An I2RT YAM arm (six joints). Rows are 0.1 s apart.
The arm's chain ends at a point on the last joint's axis. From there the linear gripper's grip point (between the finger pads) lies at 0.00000 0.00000 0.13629 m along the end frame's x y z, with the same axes.
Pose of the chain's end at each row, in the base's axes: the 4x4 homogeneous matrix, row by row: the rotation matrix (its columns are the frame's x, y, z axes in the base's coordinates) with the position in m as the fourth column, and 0 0 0 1 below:
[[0.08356 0.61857 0.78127 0.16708], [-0.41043 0.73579 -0.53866 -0.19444], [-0.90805 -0.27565 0.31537 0.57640], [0 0 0 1]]
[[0.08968 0.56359 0.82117 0.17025], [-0.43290 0.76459 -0.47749 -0.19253], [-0.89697 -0.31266 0.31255 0.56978], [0 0 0 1]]
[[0.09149 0.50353 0.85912 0.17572], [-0.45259 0.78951 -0.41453 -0.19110], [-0.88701 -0.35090 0.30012 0.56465], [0 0 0 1]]
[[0.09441 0.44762 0.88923 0.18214], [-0.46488 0.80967 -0.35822 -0.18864], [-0.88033 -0.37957 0.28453 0.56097], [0 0 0 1]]
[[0.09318 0.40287 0.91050 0.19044], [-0.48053 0.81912 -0.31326 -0.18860], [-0.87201 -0.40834 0.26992 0.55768], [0 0 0 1]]
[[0.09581 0.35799 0.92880 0.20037], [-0.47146 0.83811 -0.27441 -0.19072], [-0.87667 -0.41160 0.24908 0.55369], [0 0 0 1]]
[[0.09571 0.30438 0.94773 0.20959], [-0.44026 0.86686 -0.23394 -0.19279], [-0.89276 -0.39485 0.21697 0.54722], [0 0 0 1]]
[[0.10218 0.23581 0.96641 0.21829], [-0.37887 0.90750 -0.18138 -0.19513], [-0.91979 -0.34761 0.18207 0.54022], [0 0 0 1]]
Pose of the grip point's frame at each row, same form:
[[0.08356 0.61857 0.78127 0.27356], [-0.41043 0.73579 -0.53866 -0.26785], [-0.90805 -0.27565 0.31537 0.61938], [0 0 0 1]]
[[0.08968 0.56359 0.82117 0.28217], [-0.43290 0.76459 -0.47749 -0.25761], [-0.89697 -0.31266 0.31255 0.61238], [0 0 0 1]]
[[0.09149 0.50353 0.85912 0.29281], [-0.45259 0.78951 -0.41453 -0.24760], [-0.88701 -0.35090 0.30012 0.60555], [0 0 0 1]]
[[0.09441 0.44762 0.88923 0.30333], [-0.46488 0.80967 -0.35822 -0.23746], [-0.88033 -0.37957 0.28453 0.59975], [0 0 0 1]]
[[0.09318 0.40287 0.91050 0.31453], [-0.48053 0.81912 -0.31326 -0.23129], [-0.87201 -0.40834 0.26992 0.59447], [0 0 0 1]]
[[0.09581 0.35799 0.92880 0.32696], [-0.47146 0.83811 -0.27441 -0.22812], [-0.87667 -0.41160 0.24908 0.58764], [0 0 0 1]]
[[0.09571 0.30438 0.94773 0.33876], [-0.44026 0.86686 -0.23394 -0.22467], [-0.89276 -0.39485 0.21697 0.57679], [0 0 0 1]]
[[0.10218 0.23581 0.96641 0.35000], [-0.37887 0.90750 -0.18138 -0.21985], [-0.91979 -0.34761 0.18207 0.56503], [0 0 0 1]]

